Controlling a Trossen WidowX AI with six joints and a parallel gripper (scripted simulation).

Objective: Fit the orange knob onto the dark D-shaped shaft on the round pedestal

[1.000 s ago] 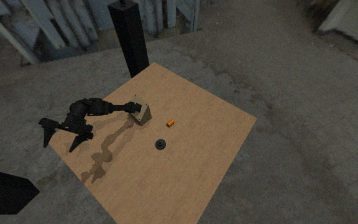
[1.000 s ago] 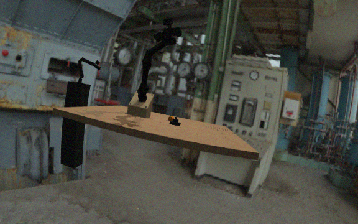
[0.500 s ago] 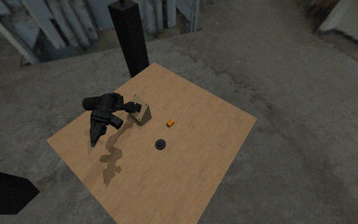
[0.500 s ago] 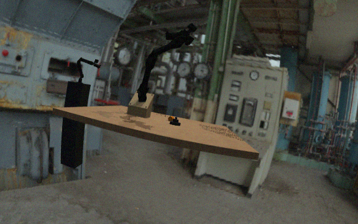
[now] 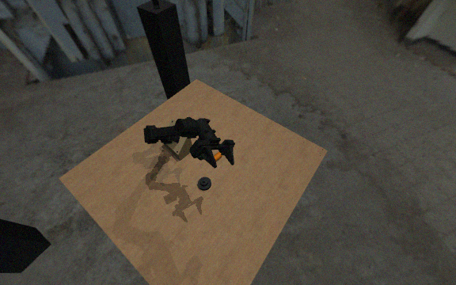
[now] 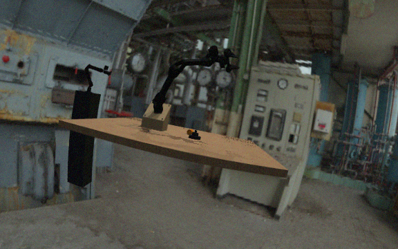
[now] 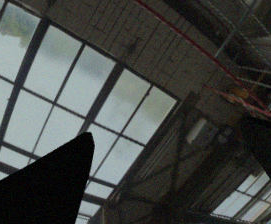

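The orange knob lies 560 mm below my gripper tip, 270 mm to the left of it and 250 mm behind it. Round my gripper tip: dark round pedestal 550 mm below, 210 mm behind, 70 mm to the left.
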